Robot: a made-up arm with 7 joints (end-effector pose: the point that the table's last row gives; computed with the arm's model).
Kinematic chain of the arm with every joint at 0, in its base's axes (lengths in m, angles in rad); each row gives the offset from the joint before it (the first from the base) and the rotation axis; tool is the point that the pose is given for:
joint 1: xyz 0 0 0.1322 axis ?
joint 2: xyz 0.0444 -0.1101 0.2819 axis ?
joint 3: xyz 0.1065 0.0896 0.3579 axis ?
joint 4: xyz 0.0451 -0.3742 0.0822 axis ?
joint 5: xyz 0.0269 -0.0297 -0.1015 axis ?
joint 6: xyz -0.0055 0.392 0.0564 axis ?
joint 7: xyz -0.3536 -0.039 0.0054 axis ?
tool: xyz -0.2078 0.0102 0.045
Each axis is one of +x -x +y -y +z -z.
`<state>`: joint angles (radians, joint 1 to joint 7).
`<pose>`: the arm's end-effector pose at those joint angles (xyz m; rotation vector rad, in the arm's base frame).
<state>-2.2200 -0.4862 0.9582 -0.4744 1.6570 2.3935 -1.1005</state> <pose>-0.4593 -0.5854 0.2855 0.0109 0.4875 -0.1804</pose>
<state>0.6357 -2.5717 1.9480 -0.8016 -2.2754 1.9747 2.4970</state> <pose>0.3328 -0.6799 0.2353 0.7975 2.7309 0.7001</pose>
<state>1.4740 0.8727 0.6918 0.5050 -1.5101 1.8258 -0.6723</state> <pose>0.5429 0.0004 -0.2723 1.7020 0.0404 2.4318</pose>
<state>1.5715 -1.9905 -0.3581 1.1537 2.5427 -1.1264 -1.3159</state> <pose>1.4165 -0.4881 0.7755 -0.8166 0.5725 -2.8803</pose>
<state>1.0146 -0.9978 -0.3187 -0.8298 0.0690 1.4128 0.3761</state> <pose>0.6756 -0.2756 0.8073 -0.3802 1.5222 -0.3446</pose>
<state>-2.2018 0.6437 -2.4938 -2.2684 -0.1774 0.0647 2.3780</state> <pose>-0.7762 0.6209 -0.2643 0.8881 -2.3655 0.2226</pose>
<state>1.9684 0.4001 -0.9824 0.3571 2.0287 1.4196 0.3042</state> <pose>0.7233 -0.3871 -0.5384 2.2634 1.1464 0.2041</pose>
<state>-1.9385 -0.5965 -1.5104 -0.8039 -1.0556 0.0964 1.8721</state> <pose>-0.6269 -0.3343 0.0992 1.9712 0.6017 -1.9075</pose>
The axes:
joint 1: +y
joint 2: +z
joint 3: +x
joint 4: +z
joint 5: +x
joint 6: +z
joint 7: +y

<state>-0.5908 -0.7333 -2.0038 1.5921 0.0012 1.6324 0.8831</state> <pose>-0.0333 0.0465 1.0851 -0.2882 2.3942 1.8267</pose>
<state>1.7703 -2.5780 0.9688 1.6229 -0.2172 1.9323 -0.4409</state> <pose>0.5798 -0.2661 0.2127 0.2691 1.2563 1.3686</pose>
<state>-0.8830 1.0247 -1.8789 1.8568 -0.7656 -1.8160 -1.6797</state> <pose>-0.7890 -0.5565 1.1097 0.6254 1.3489 -1.8467</pose>
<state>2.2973 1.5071 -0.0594 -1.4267 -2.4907 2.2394 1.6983</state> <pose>-0.1340 0.0190 -0.5211 0.7525 0.4398 -0.8523</pose>
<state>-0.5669 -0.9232 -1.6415 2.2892 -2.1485 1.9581 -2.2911</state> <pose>-0.2540 -0.2905 0.8757 0.9441 1.5991 1.7898</pose>
